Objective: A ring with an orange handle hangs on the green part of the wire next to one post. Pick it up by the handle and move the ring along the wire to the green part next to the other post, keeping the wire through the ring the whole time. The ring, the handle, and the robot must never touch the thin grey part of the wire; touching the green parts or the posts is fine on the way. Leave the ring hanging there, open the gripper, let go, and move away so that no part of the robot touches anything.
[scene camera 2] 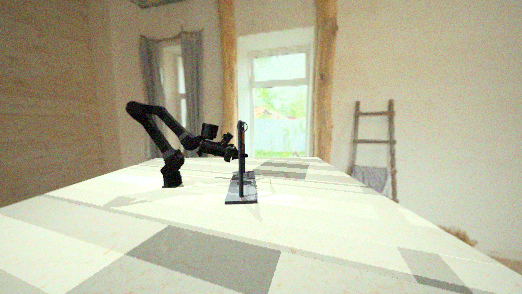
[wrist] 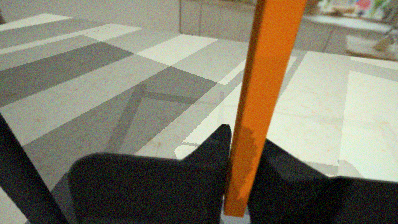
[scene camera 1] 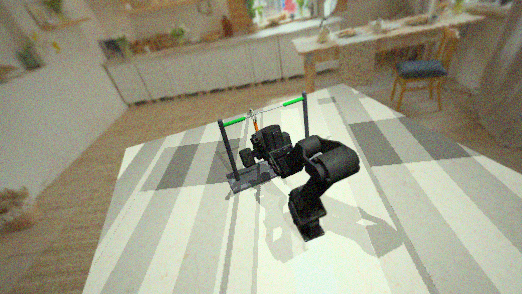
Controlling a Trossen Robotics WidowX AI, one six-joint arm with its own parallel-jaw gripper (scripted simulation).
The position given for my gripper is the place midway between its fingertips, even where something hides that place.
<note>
My gripper (wrist: pixel 233 133) carries a ring.
</note>
